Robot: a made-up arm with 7 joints. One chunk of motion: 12 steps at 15 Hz.
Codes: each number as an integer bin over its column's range. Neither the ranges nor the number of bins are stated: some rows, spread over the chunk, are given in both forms.
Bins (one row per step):
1: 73 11 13 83 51 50 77
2: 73 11 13 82 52 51 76
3: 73 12 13 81 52 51 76
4: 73 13 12 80 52 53 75
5: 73 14 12 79 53 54 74
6: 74 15 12 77 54 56 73
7: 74 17 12 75 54 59 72
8: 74 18 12 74 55 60 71
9: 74 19 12 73 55 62 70
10: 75 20 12 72 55 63 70
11: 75 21 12 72 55 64 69
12: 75 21 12 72 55 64 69
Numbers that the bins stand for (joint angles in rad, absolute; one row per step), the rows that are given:
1: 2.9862 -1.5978 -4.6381 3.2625 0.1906 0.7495 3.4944
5: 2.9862 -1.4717 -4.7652 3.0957 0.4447 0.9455 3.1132
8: 3.1132 -1.3036 -4.7652 2.8871 0.6989 1.2394 2.7320
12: 3.2403 -1.1776 -4.7652 2.8036 0.6989 1.4354 2.4779
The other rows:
2: 2.9862 -1.5978 -4.6381 3.2208 0.3177 0.7985 3.3674
3: 2.9862 -1.5558 -4.6381 3.1791 0.3177 0.7985 3.3674
4: 2.9862 -1.5137 -4.7652 3.1374 0.3177 0.8965 3.2403
6: 3.1132 -1.4297 -4.7652 3.0122 0.5718 1.0434 2.9862
7: 3.1132 -1.3457 -4.7652 2.9288 0.5718 1.1904 2.8591
9: 3.1132 -1.2616 -4.7652 2.8454 0.6989 1.3374 2.6049
10: 3.2403 -1.2196 -4.7652 2.8036 0.6989 1.3864 2.6049
11: 3.2403 -1.1776 -4.7652 2.8036 0.6989 1.4354 2.4779

